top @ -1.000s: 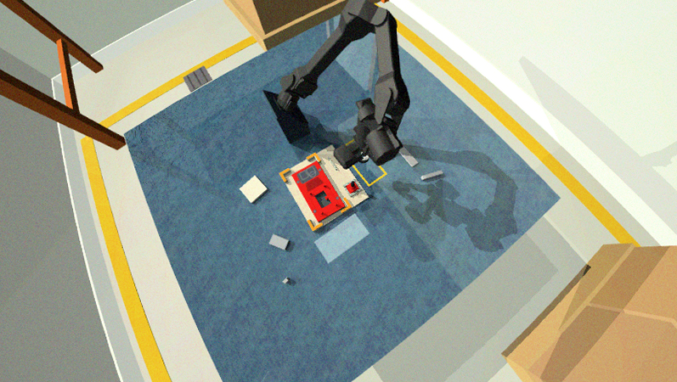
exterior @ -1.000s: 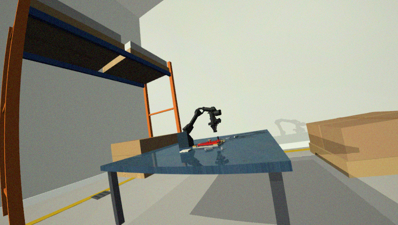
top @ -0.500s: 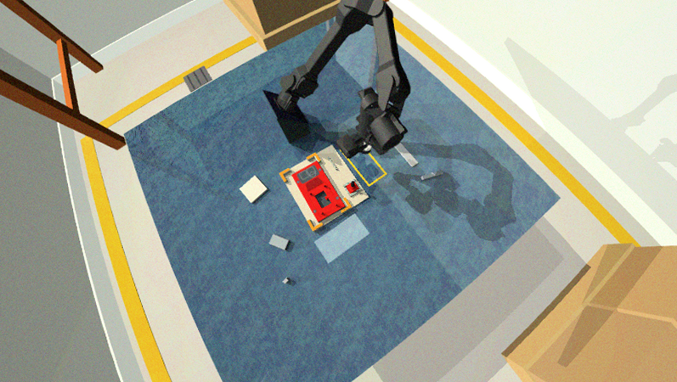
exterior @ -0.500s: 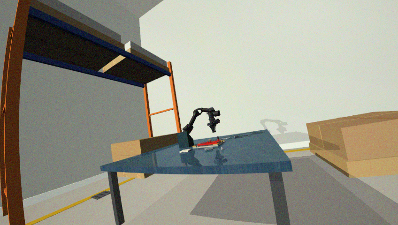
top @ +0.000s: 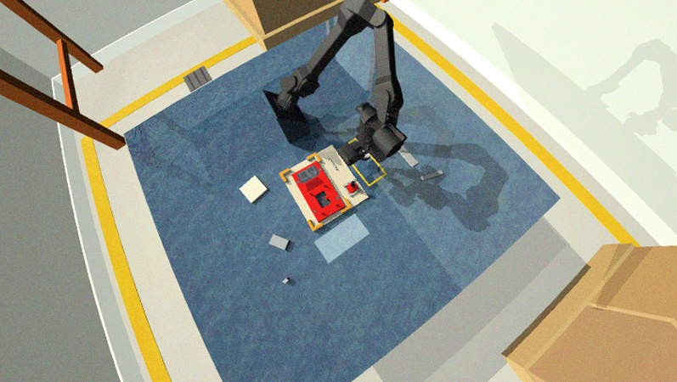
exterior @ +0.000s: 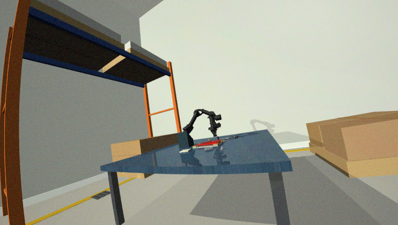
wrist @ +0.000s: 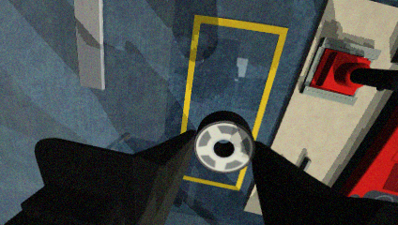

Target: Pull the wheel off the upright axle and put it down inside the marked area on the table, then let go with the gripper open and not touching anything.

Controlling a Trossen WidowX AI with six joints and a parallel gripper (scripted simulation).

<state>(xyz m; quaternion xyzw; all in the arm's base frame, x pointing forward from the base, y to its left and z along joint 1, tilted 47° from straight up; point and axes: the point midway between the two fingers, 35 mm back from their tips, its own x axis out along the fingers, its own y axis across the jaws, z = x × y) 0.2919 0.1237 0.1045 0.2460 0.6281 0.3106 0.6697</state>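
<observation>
Right now the dark upright axle is 90 mm to the right of my gripper tip, 60 mm ahead of it and 30 mm below it. Round my gripper tip: small cube (430 mm to the right, 230 mm ahead, 50 mm below); then white tile (410 mm to the right, 110 mm behind, 60 mm below); then wheel (right at my gripper tip).
</observation>
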